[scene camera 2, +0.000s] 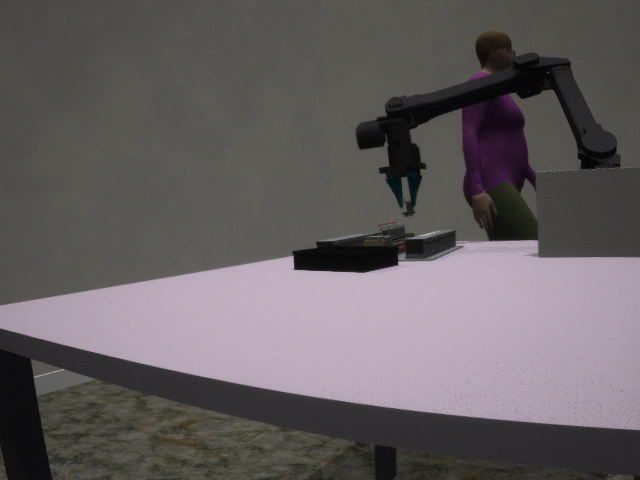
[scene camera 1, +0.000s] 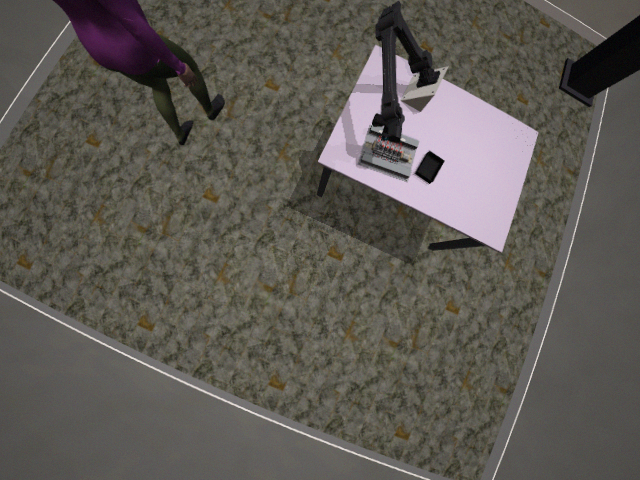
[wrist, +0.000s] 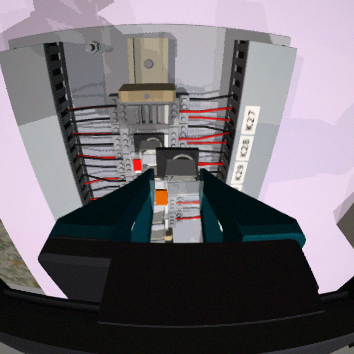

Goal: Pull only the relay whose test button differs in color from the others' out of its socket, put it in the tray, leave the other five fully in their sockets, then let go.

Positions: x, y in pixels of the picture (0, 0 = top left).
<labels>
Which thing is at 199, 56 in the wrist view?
A grey panel.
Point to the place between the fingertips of my gripper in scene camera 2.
407, 207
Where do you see a tan end bracket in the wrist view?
128, 92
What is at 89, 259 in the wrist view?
My gripper.
</labels>
